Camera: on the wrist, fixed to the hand. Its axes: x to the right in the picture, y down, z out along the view.
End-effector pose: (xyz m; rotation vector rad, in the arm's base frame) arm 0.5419 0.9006 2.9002 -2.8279 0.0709 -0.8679
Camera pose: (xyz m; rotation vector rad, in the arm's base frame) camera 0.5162 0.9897 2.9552 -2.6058 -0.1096 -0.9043
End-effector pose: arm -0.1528 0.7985 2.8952 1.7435 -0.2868 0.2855
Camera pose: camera -0.1201 0.8608 2.8135 1.9644 -0.1602 0.3275
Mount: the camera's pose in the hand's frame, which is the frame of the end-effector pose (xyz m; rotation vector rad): 0.0003 -0.0980 -0.0449 0.2302 0.0548 -0.0666
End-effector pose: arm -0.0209 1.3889 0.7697 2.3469 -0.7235 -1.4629
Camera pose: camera 0.0453 1.4694 0.7422 2.5945 -0.8474 -1.4017
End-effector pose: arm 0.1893 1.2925 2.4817 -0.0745 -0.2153 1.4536
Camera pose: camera 0.2936 1.2848 2.4555 0.0794 -0.0048 1.3991
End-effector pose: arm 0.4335 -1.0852 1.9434 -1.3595 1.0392 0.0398
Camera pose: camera 0.4638 -1.1488 2.0250 -1.1898 1.0106 -0.1630
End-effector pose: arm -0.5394 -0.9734 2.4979 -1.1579 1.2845 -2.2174
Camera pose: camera -0.5637 -0.8952 2.5680 -1.0732 0.9906 -2.3858
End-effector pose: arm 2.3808 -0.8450 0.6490 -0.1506 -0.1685 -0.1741
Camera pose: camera 2.3699 -0.9478 0.6184 0.0889 -0.1379 -0.2235
